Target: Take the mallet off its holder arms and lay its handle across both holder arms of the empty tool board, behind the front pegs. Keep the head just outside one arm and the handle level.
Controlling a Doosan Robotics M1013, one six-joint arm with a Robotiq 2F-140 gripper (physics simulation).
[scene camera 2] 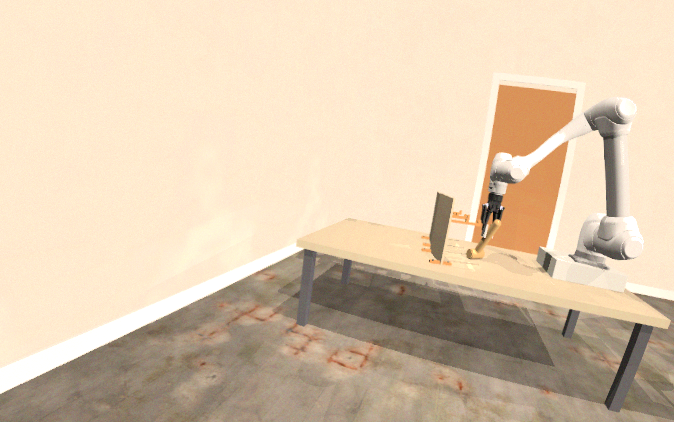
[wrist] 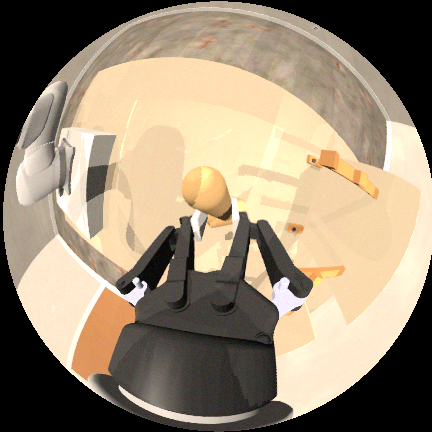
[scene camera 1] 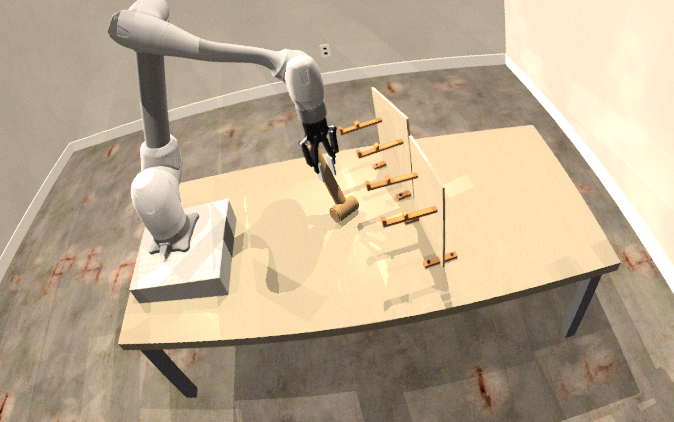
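Seen in the pictures: gripper, fingertip midpoint: (scene camera 2: 486, 237) (scene camera 1: 327, 176); arm's base, link origin: (scene camera 2: 588, 262) (wrist: 64, 164) (scene camera 1: 174, 234).
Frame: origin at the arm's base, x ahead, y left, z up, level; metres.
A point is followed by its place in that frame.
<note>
My gripper (scene camera 1: 327, 169) {x 0.563, y 0.169, z 0.050 m} (scene camera 2: 490, 231) {x 0.563, y 0.169, z 0.050 m} (wrist: 218, 208) {x 0.563, y 0.169, z 0.050 m} is shut on the mallet's handle. The mallet (scene camera 1: 333, 186) {x 0.580, y 0.144, z 0.026 m} (scene camera 2: 487, 240) {x 0.555, y 0.188, z 0.037 m} (wrist: 205, 190) {x 0.528, y 0.214, z 0.157 m} is steeply tilted, with the free handle end up and the head low, at or near the table top; contact is unclear. It is off all holder arms, on the robot's side of the boards. Two upright tool boards, a far one (scene camera 1: 391, 116) {x 0.797, y 0.285, z 0.192 m} and a near one (scene camera 1: 426, 182) {x 0.880, y -0.024, z 0.147 m}, stand side by side. Each bears two orange pegged arms, such as the far board's arm (scene camera 1: 380, 148) {x 0.749, y 0.186, z 0.132 m} and the near board's arm (scene camera 1: 409, 216) {x 0.821, y -0.126, z 0.116 m}; all four hold no tool.
The table (scene camera 1: 520, 210) {x 1.231, y 0.071, z -0.090 m} (scene camera 2: 365, 240) {x 1.195, y 0.307, z -0.091 m} carries the robot's white base block (scene camera 1: 182, 280) {x 0.099, y -0.214, z -0.005 m} (scene camera 2: 585, 272) {x 0.039, y 0.139, z -0.027 m} (wrist: 75, 170) {x 0.123, y 0.022, z 0.005 m} at one end. Small orange feet, such as the near foot (scene camera 1: 431, 262) {x 0.880, y -0.132, z -0.079 m}, stand under the boards. The arms reach out from the boards toward the mallet's side.
</note>
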